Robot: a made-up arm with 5 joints. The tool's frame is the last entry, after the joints. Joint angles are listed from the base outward.
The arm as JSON. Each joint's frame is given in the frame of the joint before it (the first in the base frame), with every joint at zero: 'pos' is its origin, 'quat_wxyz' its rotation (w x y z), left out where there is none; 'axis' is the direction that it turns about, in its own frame. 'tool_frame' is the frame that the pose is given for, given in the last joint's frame.
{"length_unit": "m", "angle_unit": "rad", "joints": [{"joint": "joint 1", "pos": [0.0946, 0.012, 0.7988], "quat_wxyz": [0.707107, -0.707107, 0.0, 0.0], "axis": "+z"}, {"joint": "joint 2", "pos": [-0.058, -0.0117, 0.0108], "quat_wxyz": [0.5, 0.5, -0.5, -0.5], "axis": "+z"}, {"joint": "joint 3", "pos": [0.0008, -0.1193, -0.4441], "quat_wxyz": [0.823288, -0.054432, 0.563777, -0.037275], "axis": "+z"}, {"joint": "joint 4", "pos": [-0.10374, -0.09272, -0.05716], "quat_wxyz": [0.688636, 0.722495, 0.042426, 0.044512], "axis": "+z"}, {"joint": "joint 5", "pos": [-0.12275, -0.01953, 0.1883], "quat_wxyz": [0.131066, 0.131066, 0.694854, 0.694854], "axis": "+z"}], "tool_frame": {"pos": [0.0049, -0.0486, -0.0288], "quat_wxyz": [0.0, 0.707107, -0.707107, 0.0]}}
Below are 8 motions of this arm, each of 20 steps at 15 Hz.
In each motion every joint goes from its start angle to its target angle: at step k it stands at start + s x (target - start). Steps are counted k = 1, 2, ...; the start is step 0. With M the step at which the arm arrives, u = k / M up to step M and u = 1 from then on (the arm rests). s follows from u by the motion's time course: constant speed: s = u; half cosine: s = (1 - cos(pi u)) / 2; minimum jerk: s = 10 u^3 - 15 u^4 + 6 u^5.
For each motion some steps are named. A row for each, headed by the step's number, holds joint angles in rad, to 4 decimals.
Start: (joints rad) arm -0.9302 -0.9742 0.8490 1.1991 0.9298
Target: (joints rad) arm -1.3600 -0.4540 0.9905 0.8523 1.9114
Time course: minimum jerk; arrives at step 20
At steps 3, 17, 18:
3: -0.9416 -0.9604 0.8528 1.1899 0.9559
17: -1.3486 -0.4678 0.9867 0.8615 1.8853
18: -1.3563 -0.4585 0.9893 0.8553 1.9030

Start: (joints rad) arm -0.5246 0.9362 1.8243 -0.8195 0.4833
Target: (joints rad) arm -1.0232 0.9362 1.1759 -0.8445 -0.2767
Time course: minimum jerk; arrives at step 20
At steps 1, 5, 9, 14, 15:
1: -0.5252 0.9362 1.8235 -0.8195 0.4824
5: -0.5762 0.9362 1.7572 -0.8221 0.4046
9: -0.7275 0.9362 1.5605 -0.8297 0.1741
14: -0.9419 0.9362 1.2816 -0.8404 -0.1528
15: -0.9716 0.9362 1.2430 -0.8419 -0.1980

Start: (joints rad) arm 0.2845 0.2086 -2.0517 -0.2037 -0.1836
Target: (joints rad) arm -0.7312 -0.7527 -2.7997 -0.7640 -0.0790
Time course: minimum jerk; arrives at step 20
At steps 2, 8, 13, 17, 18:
2: 0.2758 0.2004 -2.0581 -0.2085 -0.1827
8: -0.0379 -0.0966 -2.2891 -0.3816 -0.1504
13: -0.4923 -0.5266 -2.6238 -0.6322 -0.1036
17: -0.7042 -0.7271 -2.7798 -0.7491 -0.0818
18: -0.7225 -0.7445 -2.7933 -0.7592 -0.0799

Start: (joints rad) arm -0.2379 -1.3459 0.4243 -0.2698 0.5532
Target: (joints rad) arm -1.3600 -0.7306 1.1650 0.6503 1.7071
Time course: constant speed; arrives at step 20
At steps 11, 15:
11: -0.8551 -1.0075 0.8317 0.2363 1.1878
15: -1.0795 -0.8844 0.9798 0.4203 1.4186

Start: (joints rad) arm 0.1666 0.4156 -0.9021 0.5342 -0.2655
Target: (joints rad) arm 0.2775 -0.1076 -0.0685 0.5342 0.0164
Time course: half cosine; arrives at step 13
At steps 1, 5, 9, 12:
1: 0.1682 0.4080 -0.8900 0.5342 -0.2614
5: 0.2024 0.2468 -0.6331 0.5342 -0.1745
9: 0.2535 0.0054 -0.2485 0.5342 -0.0445
12: 0.2759 -0.1000 -0.0806 0.5342 0.0123

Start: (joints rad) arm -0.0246 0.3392 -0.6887 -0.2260 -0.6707
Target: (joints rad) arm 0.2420 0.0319 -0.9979 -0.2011 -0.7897
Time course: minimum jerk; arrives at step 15
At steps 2, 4, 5, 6, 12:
2: -0.0195 0.3333 -0.6946 -0.2255 -0.6730
4: 0.0079 0.3017 -0.7264 -0.2230 -0.6852
5: 0.0314 0.2747 -0.7536 -0.2208 -0.6957
6: 0.0600 0.2417 -0.7869 -0.2181 -0.7085
12: 0.2266 0.0497 -0.9800 -0.2025 -0.7828

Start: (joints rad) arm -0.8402 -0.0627 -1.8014 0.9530 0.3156
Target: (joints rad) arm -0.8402 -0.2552 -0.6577 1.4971 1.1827
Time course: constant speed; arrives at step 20
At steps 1, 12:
1: -0.8402 -0.0723 -1.7442 0.9802 0.3590
12: -0.8402 -0.1782 -1.1152 1.2795 0.8359

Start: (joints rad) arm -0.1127 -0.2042 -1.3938 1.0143 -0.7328
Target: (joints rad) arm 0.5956 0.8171 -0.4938 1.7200 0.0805
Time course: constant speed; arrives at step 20
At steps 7, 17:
7: 0.1352 0.1533 -1.0788 1.2613 -0.4481
17: 0.4894 0.6639 -0.6288 1.6141 -0.0415

